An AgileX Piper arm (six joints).
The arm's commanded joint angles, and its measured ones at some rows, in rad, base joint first. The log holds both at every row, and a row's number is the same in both.
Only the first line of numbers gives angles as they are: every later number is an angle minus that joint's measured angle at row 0.
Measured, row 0:
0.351, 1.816, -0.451, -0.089, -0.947, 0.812
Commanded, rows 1 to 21:
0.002, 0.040, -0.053, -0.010, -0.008, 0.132
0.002, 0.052, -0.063, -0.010, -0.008, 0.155
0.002, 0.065, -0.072, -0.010, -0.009, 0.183
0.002, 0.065, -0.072, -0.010, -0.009, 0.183
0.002, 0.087, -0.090, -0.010, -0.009, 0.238
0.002, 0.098, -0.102, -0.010, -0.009, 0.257
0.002, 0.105, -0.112, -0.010, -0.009, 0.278
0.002, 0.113, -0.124, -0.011, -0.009, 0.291
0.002, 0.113, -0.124, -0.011, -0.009, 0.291
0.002, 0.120, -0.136, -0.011, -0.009, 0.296
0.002, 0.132, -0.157, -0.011, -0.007, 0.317
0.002, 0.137, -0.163, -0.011, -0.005, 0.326
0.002, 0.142, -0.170, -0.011, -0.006, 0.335
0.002, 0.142, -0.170, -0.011, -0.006, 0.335
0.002, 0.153, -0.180, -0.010, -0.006, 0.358
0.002, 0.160, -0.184, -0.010, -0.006, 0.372
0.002, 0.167, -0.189, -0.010, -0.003, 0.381
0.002, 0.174, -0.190, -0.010, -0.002, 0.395
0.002, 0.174, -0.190, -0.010, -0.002, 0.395
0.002, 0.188, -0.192, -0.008, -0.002, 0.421
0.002, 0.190, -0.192, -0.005, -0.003, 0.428
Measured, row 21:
0.000, 0.182, -0.183, -0.001, 0.001, 0.397
